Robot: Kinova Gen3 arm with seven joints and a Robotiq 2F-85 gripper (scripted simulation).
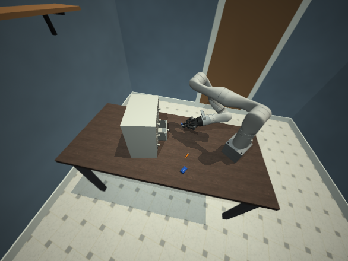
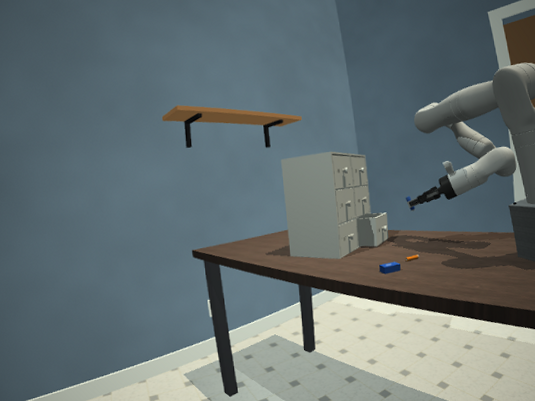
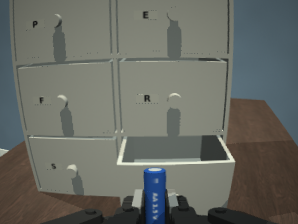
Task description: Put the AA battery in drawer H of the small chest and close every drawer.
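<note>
Now: the drawer marked H 21 cm ahead of my hand, 11 cm below it and 1 cm to the left of it. Also, from my hand: blue block (29 cm to the left, 14 cm below, 5 cm behind); orange AA battery (18 cm to the left, 14 cm below, 6 cm behind).
</note>
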